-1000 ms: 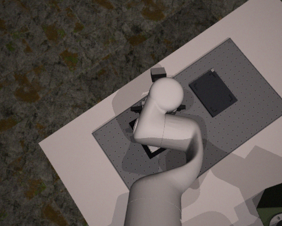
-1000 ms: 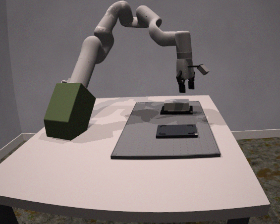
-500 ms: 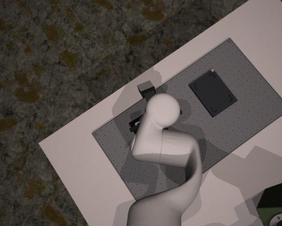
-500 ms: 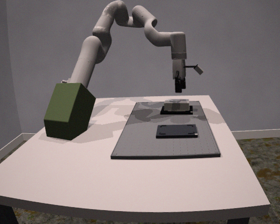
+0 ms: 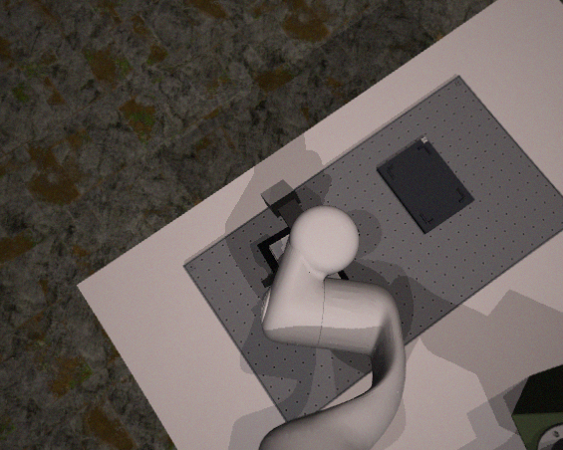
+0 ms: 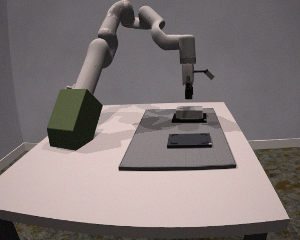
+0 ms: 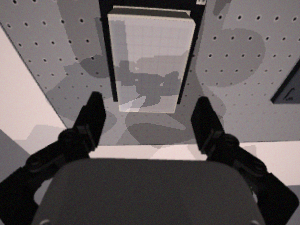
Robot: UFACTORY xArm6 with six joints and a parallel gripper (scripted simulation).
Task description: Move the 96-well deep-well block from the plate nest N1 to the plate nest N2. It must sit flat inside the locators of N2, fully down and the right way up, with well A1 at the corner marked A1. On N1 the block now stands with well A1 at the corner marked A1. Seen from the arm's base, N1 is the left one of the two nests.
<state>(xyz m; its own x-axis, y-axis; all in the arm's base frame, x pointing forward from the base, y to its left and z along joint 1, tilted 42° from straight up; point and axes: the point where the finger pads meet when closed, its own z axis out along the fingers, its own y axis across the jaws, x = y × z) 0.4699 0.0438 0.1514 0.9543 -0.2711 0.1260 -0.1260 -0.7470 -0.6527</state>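
My gripper is now 80 mm above the deep-well block. The rest, counted from my hand: nest N2 (290 mm to the right, 110 mm below, 20 mm behind); black nest (110 mm below).
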